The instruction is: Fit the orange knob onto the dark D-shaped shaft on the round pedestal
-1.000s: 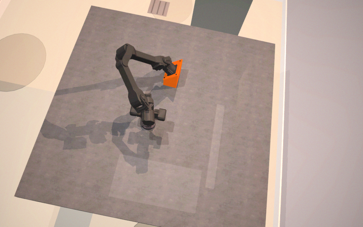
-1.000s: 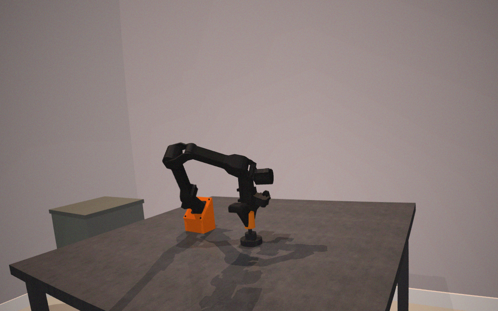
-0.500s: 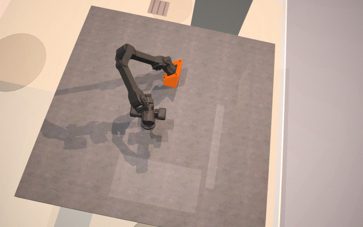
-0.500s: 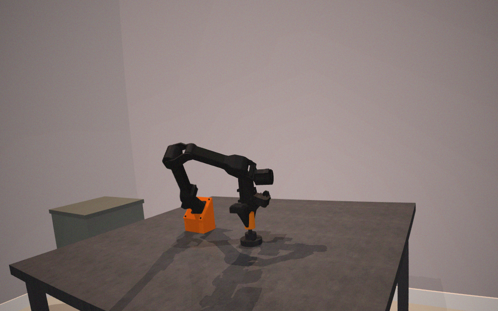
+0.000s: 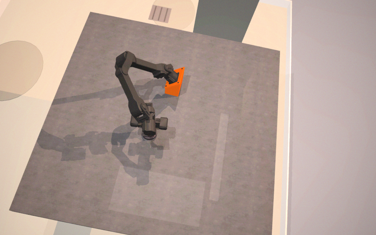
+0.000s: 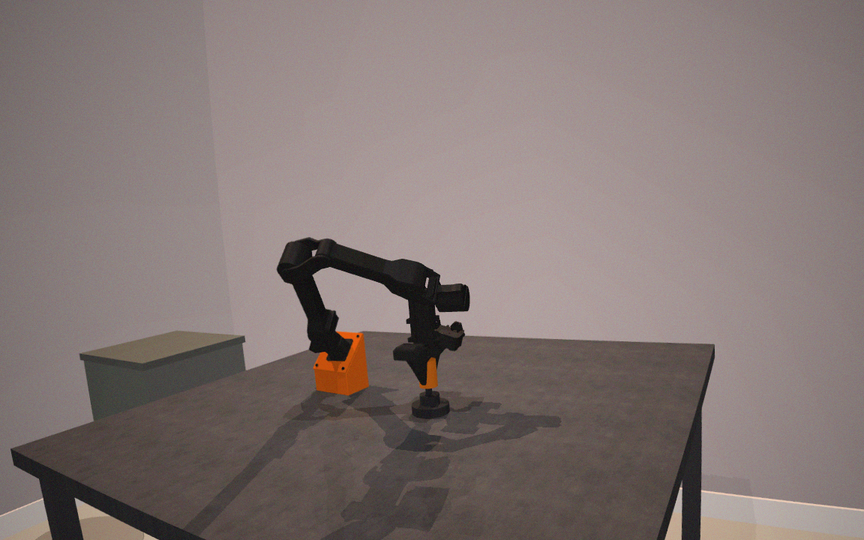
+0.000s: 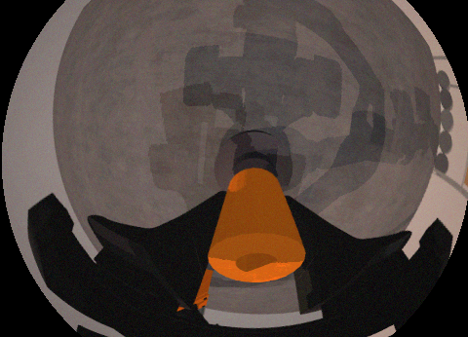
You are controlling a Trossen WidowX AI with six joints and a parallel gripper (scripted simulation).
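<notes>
The orange knob is 2 cm above my gripper tip. The rest, counted from my gripper tip: dark round pedestal (4 cm below).
</notes>
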